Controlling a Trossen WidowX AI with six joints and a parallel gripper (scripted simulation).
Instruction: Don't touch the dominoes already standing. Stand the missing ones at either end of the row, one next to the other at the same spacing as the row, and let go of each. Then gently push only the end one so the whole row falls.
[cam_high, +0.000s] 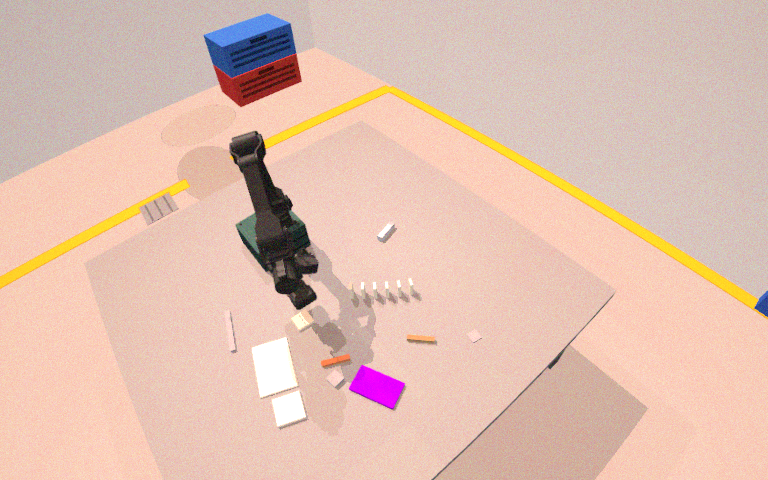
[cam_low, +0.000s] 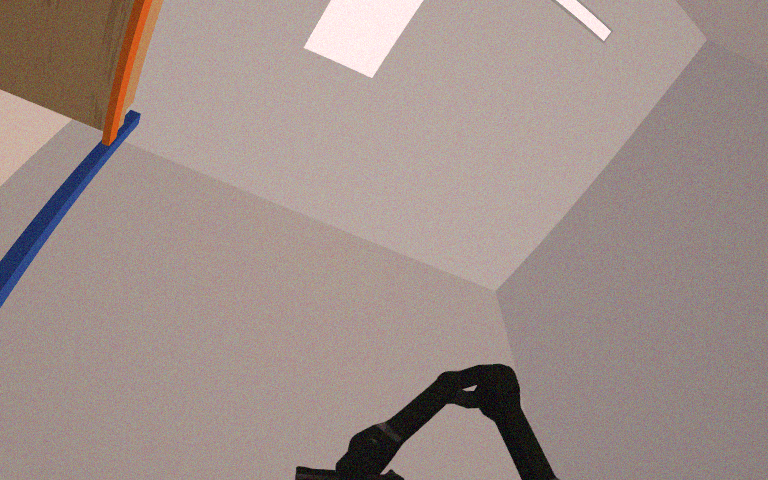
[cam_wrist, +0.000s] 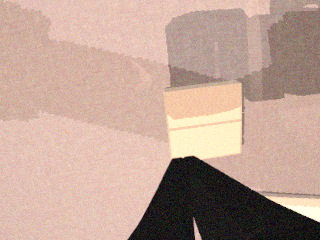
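Now: the magenta card 320 mm ahead of my gripper tip, 70 mm below it and 10 mm to the left of it. Round my gripper tip: thin pale bar (200 mm to the right, 90 mm behind, 80 mm below).
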